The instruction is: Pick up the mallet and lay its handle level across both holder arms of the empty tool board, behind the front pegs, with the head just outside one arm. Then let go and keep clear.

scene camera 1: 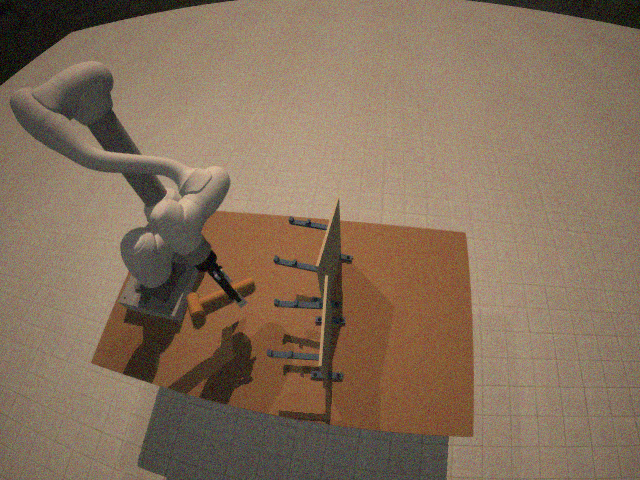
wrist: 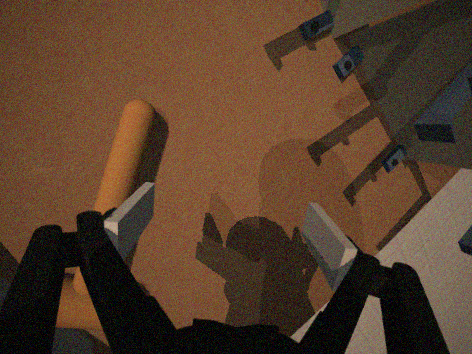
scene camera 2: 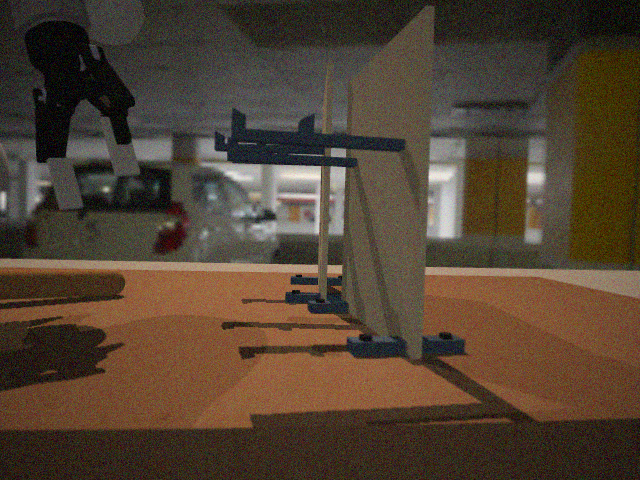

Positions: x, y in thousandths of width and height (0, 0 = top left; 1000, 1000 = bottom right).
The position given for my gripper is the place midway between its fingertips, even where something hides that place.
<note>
My gripper (scene camera 2: 154, 401) is open, with nothing in its grasp. Also in view: a wooden mallet (scene camera 2: 46, 593). Also in view: a tool board (wrist: 870, 174) and a tool board (scene camera 2: 504, 584).
The wooden mallet shows as well in scene camera 1 (scene camera 1: 305, 632) and in the wrist view (wrist: 293, 338). My gripper is seen too in scene camera 1 (scene camera 1: 370, 611) and in the wrist view (wrist: 488, 592).
</note>
